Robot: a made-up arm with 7 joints. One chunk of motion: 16 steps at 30 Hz.
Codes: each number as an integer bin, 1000 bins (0 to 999) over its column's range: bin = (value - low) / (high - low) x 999, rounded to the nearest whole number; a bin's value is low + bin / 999 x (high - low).
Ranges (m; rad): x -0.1..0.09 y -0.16..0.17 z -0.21..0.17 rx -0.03..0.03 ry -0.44..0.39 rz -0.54..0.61
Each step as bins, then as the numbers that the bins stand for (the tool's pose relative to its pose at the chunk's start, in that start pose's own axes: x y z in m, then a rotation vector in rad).
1 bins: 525 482 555 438 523 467
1 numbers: -0.0002 -0.0008 0.0011 -0.0037 -0.0055 -0.0024
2 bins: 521 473 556 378 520 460
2 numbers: -0.0009 -0.0038 0.0015 -0.0073 -0.0080 -0.0105
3 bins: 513 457 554 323 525 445
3 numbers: -0.0024 -0.0090 0.0007 -0.0106 -0.0038 -0.0277
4 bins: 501 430 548 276 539 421
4 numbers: -0.0047 -0.0180 -0.0016 -0.0134 0.0078 -0.0554
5 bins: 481 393 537 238 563 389
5 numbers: -0.0085 -0.0302 -0.0057 -0.0157 0.0278 -0.0922
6 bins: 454 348 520 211 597 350
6 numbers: -0.0137 -0.0450 -0.0122 -0.0173 0.0560 -0.1371
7 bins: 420 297 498 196 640 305
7 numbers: -0.0201 -0.0619 -0.0206 -0.0182 0.0917 -0.1889
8 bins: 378 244 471 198 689 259
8 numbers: -0.0281 -0.0794 -0.0308 -0.0181 0.1324 -0.2419
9 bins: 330 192 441 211 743 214
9 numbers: -0.0372 -0.0966 -0.0423 -0.0173 0.1773 -0.2937
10 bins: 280 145 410 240 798 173
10 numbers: -0.0467 -0.1121 -0.0540 -0.0156 0.2230 -0.3409
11 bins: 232 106 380 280 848 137
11 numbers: -0.0559 -0.1250 -0.0655 -0.0132 0.2645 -0.3823
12 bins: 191 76 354 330 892 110
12 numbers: -0.0637 -0.1349 -0.0753 -0.0102 0.3011 -0.4134
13 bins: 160 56 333 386 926 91
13 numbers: -0.0696 -0.1415 -0.0833 -0.0068 0.3293 -0.4352
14 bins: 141 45 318 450 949 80
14 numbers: -0.0732 -0.1451 -0.0890 -0.0030 0.3485 -0.4479
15 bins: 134 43 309 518 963 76
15 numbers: -0.0745 -0.1458 -0.0925 0.0011 0.3601 -0.4525
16 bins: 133 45 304 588 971 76
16 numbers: -0.0747 -0.1451 -0.0944 0.0053 0.3667 -0.4525
